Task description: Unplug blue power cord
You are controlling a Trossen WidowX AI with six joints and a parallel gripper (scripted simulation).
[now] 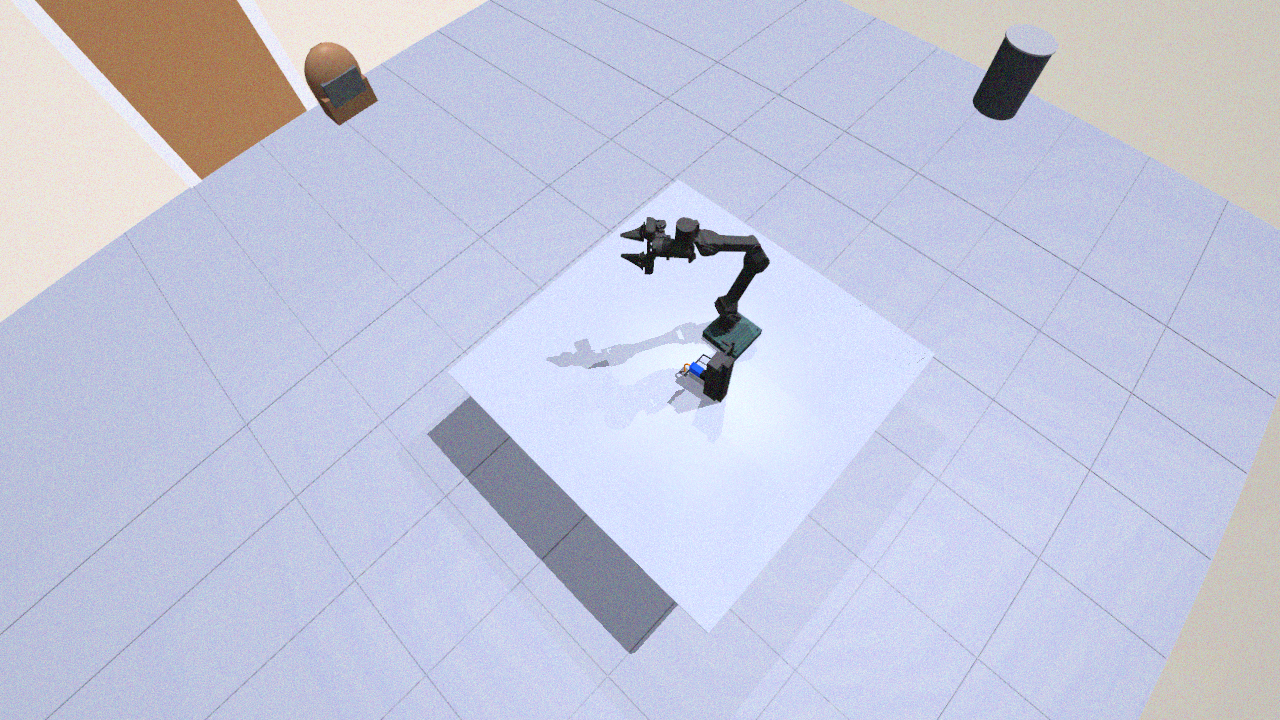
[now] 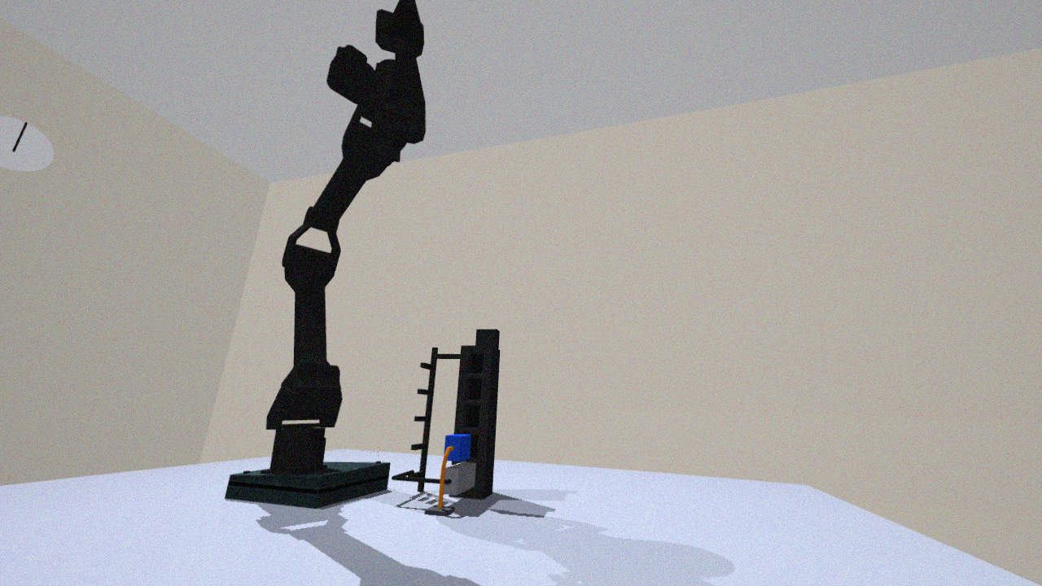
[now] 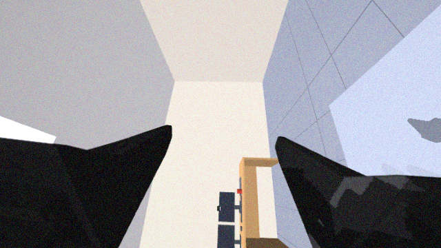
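Right now the blue plug is 470 mm below my gripper tip, 310 mm to the left of it and 20 mm behind it. The rest, counted from my gripper tip: power strip: 440 mm below, 380 mm to the left, 10 mm behind.
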